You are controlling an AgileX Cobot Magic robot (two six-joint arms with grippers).
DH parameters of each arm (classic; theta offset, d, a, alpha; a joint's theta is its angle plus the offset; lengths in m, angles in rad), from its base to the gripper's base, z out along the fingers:
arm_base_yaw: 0 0.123 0 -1.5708
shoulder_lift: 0.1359 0 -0.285 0
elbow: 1.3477 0 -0.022 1.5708
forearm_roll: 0 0.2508 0 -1.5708
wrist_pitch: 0 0 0.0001 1.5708
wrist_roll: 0 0.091 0 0
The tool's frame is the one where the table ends.
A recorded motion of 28 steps. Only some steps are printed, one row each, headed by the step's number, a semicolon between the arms.
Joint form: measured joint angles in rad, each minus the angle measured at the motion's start. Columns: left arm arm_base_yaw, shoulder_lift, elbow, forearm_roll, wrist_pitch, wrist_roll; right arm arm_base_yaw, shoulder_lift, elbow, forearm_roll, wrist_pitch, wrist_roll.
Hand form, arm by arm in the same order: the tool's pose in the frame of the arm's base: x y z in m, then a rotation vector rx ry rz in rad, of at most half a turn. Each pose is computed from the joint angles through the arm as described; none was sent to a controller.
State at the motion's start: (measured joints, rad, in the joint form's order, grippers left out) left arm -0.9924 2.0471 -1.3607 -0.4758 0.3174 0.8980; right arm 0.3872 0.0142 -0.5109 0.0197 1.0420 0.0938
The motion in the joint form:
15: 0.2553 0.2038 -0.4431 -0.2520 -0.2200 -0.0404; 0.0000 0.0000 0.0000 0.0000 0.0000 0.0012
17: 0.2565 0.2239 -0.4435 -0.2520 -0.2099 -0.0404; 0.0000 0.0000 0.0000 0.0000 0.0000 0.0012
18: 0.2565 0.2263 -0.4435 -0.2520 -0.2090 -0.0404; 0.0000 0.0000 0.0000 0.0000 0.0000 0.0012
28: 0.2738 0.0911 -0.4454 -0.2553 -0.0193 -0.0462; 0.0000 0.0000 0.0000 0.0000 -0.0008 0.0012
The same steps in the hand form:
15: 0.3903 -0.3623 0.2124 0.8933 1.8244 -0.4497; -0.0035 0.0003 0.2819 -0.2983 2.0224 0.3266
17: 0.3913 -0.3632 0.2012 0.9077 1.8485 -0.4498; -0.0035 0.0003 0.2819 -0.2983 2.0224 0.3266
18: 0.3914 -0.3634 0.1999 0.9093 1.8512 -0.4497; -0.0035 0.0003 0.2819 -0.2983 2.0224 0.3266
28: 0.3740 -0.3509 0.2605 0.9804 1.8313 -0.5581; -0.0034 0.0003 0.2820 -0.2981 2.0216 0.3267

